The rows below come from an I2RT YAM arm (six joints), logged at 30 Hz.
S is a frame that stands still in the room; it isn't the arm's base.
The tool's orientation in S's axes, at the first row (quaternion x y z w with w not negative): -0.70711 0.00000 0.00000 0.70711
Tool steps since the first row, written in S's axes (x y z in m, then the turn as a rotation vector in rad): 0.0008 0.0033 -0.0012 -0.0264 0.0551 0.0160; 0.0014 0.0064 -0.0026 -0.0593 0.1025 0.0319; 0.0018 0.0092 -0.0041 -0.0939 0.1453 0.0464; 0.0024 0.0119 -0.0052 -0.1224 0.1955 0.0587; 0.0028 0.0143 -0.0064 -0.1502 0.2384 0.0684; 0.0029 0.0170 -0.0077 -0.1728 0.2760 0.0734; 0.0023 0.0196 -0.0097 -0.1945 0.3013 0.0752; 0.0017 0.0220 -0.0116 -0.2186 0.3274 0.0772; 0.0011 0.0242 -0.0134 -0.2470 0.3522 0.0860
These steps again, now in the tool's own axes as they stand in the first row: 0.0008 0.0012 0.0033 -0.0264 -0.0160 0.0551; 0.0014 0.0026 0.0064 -0.0593 -0.0319 0.1025; 0.0018 0.0041 0.0092 -0.0939 -0.0464 0.1453; 0.0024 0.0052 0.0119 -0.1224 -0.0587 0.1955; 0.0028 0.0064 0.0143 -0.1502 -0.0684 0.2384; 0.0029 0.0077 0.0170 -0.1728 -0.0734 0.2760; 0.0023 0.0097 0.0196 -0.1945 -0.0752 0.3013; 0.0017 0.0116 0.0220 -0.2186 -0.0772 0.3274; 0.0011 0.0134 0.0242 -0.2470 -0.0860 0.3522
